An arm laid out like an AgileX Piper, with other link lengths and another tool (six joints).
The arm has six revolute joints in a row. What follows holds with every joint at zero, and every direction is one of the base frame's.
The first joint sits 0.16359 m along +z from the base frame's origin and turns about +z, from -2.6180 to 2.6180 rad.
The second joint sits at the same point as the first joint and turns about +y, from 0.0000 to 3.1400 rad.
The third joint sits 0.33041 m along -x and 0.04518 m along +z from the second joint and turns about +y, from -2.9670 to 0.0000 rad.
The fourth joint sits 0.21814 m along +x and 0.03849 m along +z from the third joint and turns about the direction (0.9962, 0, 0.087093), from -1.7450 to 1.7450 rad.
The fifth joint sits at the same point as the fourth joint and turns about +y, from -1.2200 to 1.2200 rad.
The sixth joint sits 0.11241 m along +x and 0.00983 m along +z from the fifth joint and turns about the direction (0.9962, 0, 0.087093), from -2.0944 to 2.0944 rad.
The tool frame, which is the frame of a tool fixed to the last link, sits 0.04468 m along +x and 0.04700 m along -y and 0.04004 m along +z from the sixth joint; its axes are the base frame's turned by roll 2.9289, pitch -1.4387 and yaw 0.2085 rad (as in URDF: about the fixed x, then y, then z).
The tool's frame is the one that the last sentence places.
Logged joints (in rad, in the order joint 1, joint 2, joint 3, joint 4, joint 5, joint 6), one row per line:
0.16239 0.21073 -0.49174 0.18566 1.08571 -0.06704
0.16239 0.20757 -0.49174 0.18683 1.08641 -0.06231
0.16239 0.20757 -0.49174 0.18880 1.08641 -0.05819
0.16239 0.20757 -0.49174 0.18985 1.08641 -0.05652
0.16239 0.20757 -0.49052 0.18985 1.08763 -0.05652
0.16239 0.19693 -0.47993 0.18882 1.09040 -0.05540
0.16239 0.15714 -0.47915 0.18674 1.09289 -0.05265
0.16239 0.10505 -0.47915 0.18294 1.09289 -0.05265
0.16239 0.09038 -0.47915 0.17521 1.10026 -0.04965
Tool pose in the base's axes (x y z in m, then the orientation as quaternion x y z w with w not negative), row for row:
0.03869 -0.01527 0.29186 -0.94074 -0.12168 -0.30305 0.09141
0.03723 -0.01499 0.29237 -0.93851 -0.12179 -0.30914 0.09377
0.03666 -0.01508 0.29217 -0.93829 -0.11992 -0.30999 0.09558
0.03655 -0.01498 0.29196 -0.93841 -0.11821 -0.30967 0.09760
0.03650 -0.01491 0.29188 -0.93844 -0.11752 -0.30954 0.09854
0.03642 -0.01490 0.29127 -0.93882 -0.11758 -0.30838 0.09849
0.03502 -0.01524 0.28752 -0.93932 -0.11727 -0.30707 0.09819
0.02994 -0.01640 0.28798 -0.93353 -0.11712 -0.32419 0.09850
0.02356 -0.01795 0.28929 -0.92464 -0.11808 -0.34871 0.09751
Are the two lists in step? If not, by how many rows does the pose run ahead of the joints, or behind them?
The pose runs 1 row behind the joints: the pose in row i belongs to the joints in row i - 1.
